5 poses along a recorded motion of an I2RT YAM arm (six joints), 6.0 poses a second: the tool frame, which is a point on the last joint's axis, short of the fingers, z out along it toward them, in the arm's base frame.
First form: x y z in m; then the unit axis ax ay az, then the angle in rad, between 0 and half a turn.
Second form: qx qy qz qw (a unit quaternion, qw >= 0); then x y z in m. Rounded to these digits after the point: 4 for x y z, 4 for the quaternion.
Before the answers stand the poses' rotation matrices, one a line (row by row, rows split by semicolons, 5 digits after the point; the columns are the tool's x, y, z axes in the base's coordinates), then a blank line. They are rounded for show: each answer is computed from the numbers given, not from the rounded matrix.
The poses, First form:
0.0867 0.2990 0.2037 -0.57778 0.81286 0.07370 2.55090
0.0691 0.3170 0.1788 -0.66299 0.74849 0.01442 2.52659
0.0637 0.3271 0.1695 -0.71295 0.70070 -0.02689 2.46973
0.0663 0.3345 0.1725 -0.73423 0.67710 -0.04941 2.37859
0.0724 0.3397 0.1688 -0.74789 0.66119 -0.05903 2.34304
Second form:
-0.21946 -0.90077 0.37476; -0.81868 0.37897 0.43145; -0.53066 -0.21212 -0.82061
-0.01820 -0.90988 0.41448; -0.89324 0.20105 0.40213; -0.44922 -0.36291 -0.81639
0.12346 -0.87382 0.47032; -0.90729 0.09259 0.41018; -0.40197 -0.47736 -0.78137
0.20597 -0.82232 0.53044; -0.89061 0.06706 0.44979; -0.40544 -0.56506 -0.71856
0.25187 -0.79725 0.54859; -0.88182 0.04447 0.46949; -0.39869 -0.60201 -0.69183

-0.5528 0.7777 0.0705 0.2911 0.0867 0.2990 0.2037
-0.6319 0.7134 0.0137 0.3027 0.0691 0.3170 0.1788
-0.6731 0.6615 -0.0254 0.3296 0.0637 0.3271 0.1695
-0.6814 0.6284 -0.0459 0.3723 0.0663 0.3345 0.1725
-0.6891 0.6092 -0.0544 0.3888 0.0724 0.3397 0.1688

